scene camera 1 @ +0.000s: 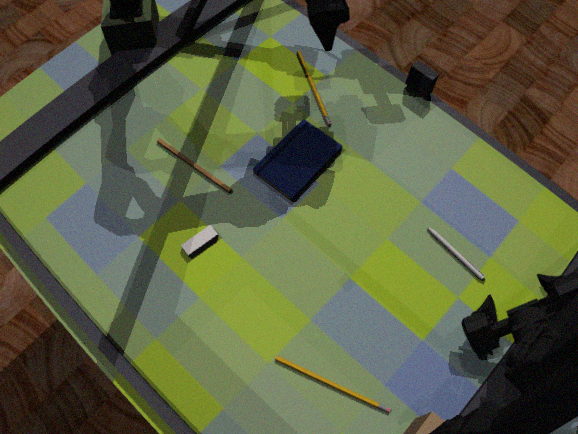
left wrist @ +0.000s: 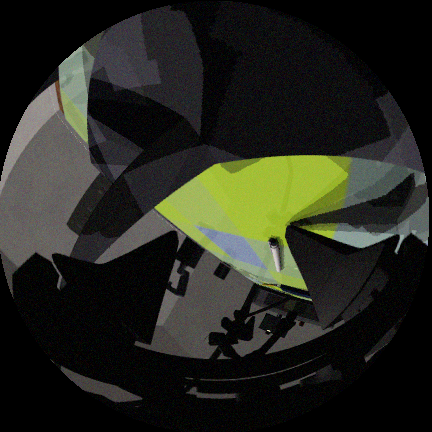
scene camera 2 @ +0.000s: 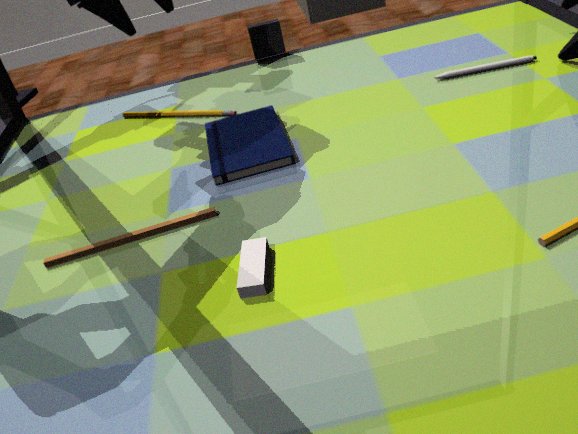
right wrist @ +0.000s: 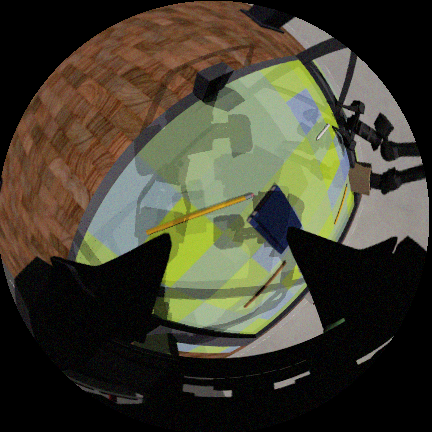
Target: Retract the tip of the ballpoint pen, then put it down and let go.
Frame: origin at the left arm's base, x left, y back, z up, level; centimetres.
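Where they show: left gripper, fingertip midpoint: [scene camera 1: 514,286] [left wrist: 233,233] [scene camera 2: 562,31] [right wrist: 334,114]; right gripper, fingertip midpoint: [scene camera 1: 324,38] [left wrist: 251,309] [scene camera 2: 151,23] [right wrist: 230,236]; left arm's base at its link origin: [right wrist: 370,179]; right arm's base at its link origin: [scene camera 1: 126,6].
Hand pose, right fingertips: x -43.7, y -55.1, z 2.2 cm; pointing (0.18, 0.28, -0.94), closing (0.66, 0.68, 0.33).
Note:
Each offset is from my right fingertips to the top centre of the thing.
The pale grey ballpoint pen @[dx +12.7, dy +39.6, dz -11.7 cm] [scene camera 1: 456,254] [scene camera 2: 486,68] [left wrist: 276,256] [right wrist: 322,132] lies flat on the patterned table. Its narrow end points to the upper left in scene camera 1, and its dark end is nearest my left gripper; whether the tip is out is too small to tell. My left gripper [scene camera 1: 515,287] [left wrist: 233,233] is open with nothing seen between its fingers, beside the pen's dark end and apart from it. My right gripper [scene camera 2: 151,21] [right wrist: 230,236] is open and empty, far from the pen, above the table's far side.
A dark blue notebook @[dx +16.3, dy +8.0, dz -11.5 cm] [scene camera 1: 298,161] [scene camera 2: 252,145] lies mid-table. A yellow pencil @[dx +1.7, dy -0.5, dz -12.0 cm] [scene camera 1: 314,87] lies behind it, a second pencil @[dx +42.8, dy +37.3, dz -12.0 cm] [scene camera 1: 332,384] near the bottom. A brown stick @[dx +29.2, dy -5.5, dz -12.0 cm] [scene camera 1: 194,166] and white eraser @[dx +39.0, dy +6.0, dz -11.5 cm] [scene camera 1: 200,241] lie to the left. A black block @[dx -11.9, dy +15.2, dz -6.9 cm] [scene camera 1: 421,81] stands at the edge.

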